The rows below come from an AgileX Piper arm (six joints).
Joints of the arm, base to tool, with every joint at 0 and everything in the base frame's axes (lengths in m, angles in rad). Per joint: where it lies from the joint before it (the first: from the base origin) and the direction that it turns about. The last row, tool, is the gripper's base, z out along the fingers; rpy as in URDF.
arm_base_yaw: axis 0 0 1 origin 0 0 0.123
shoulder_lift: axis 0 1 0 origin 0 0 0
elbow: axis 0 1 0 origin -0.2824 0 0.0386
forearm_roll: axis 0.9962 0 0.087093 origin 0.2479 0 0.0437
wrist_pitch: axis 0 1 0 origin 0 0 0
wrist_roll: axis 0.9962 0 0.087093 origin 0.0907 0 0.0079
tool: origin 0 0 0 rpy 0 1.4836 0
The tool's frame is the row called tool.
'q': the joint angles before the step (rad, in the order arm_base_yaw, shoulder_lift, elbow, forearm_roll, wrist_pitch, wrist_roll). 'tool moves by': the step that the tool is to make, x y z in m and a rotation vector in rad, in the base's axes. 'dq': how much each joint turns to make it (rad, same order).
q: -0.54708, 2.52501, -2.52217, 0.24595, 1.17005, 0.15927
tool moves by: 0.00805, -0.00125, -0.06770, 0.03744, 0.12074, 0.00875
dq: 0.01019, 0.12260, -0.00005, -0.03053, 0.00003, 0.00082
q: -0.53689, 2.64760, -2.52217, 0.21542, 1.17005, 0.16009
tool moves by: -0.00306, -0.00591, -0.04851, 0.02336, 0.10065, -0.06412
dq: -0.00406, 0.08644, 0.00009, -0.05354, -0.00004, 0.06900
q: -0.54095, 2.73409, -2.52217, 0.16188, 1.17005, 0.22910
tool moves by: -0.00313, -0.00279, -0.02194, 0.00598, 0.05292, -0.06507
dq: -0.00106, 0.03898, 0.00001, -0.04120, 0.00000, 0.07297
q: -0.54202, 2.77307, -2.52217, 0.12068, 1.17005, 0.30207
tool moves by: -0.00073, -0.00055, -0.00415, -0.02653, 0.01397, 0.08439
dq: 0.00001, 0.00731, 0.00013, -0.01022, -0.00007, -0.08552
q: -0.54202, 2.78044, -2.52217, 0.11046, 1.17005, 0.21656
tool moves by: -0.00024, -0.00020, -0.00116, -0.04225, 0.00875, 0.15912
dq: 0.00000, 0.00203, 0.00006, -0.00352, -0.00003, -0.16366
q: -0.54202, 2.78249, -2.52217, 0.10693, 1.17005, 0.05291
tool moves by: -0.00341, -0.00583, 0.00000, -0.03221, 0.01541, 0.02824
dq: -0.00794, 0.00001, -0.00082, -0.02865, 0.00000, -0.03221
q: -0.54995, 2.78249, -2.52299, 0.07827, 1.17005, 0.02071
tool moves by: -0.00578, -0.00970, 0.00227, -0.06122, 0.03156, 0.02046
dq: -0.01066, -0.00465, 0.00014, -0.06486, -0.00008, -0.02071
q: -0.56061, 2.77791, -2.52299, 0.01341, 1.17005, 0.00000
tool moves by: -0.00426, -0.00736, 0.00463, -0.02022, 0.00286, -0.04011
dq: -0.01134, -0.00844, 0.00005, -0.02698, -0.00004, 0.03412
